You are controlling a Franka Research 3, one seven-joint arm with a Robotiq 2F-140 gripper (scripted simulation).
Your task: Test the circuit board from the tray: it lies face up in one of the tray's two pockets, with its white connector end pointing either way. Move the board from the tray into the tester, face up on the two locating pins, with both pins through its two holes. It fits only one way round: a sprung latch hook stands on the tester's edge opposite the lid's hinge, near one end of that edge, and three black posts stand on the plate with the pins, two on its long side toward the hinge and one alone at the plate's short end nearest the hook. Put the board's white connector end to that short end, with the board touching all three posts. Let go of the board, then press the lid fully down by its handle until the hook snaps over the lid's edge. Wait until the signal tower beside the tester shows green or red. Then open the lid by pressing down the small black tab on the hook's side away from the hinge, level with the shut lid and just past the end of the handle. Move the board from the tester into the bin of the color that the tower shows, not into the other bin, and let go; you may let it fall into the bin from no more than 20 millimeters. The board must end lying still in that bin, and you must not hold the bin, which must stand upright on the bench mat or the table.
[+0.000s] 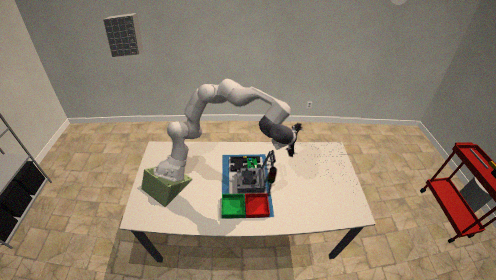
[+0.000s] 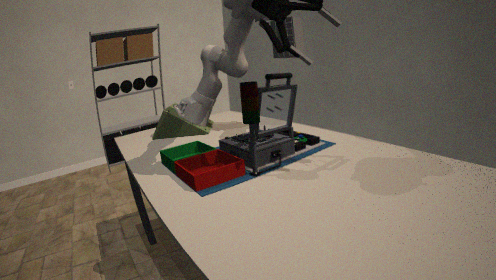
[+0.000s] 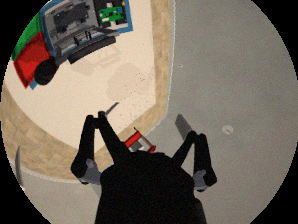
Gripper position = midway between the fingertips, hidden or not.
Note:
In view: my gripper (image 3: 148,113), a green bin (image 2: 168,156), a red bin (image 2: 228,167) and a grey tester (image 2: 267,148).
The red bin is seen too in image 3 (image 3: 37,54).

